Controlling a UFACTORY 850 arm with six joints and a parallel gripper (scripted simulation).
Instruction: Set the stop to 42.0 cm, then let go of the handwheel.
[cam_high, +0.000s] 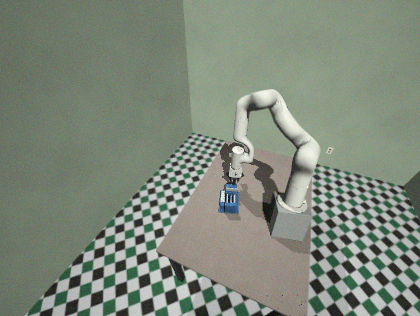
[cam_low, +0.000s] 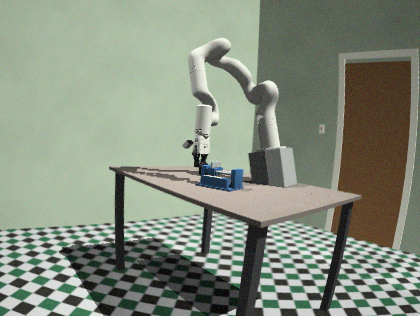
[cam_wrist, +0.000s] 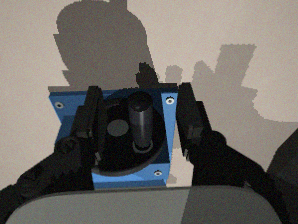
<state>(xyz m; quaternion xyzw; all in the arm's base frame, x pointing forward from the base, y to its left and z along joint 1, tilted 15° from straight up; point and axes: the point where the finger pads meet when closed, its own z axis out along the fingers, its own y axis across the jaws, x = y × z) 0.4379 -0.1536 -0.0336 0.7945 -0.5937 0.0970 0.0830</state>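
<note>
The stop block is 12 cm to the left of my hand and 1 cm below it.
</note>
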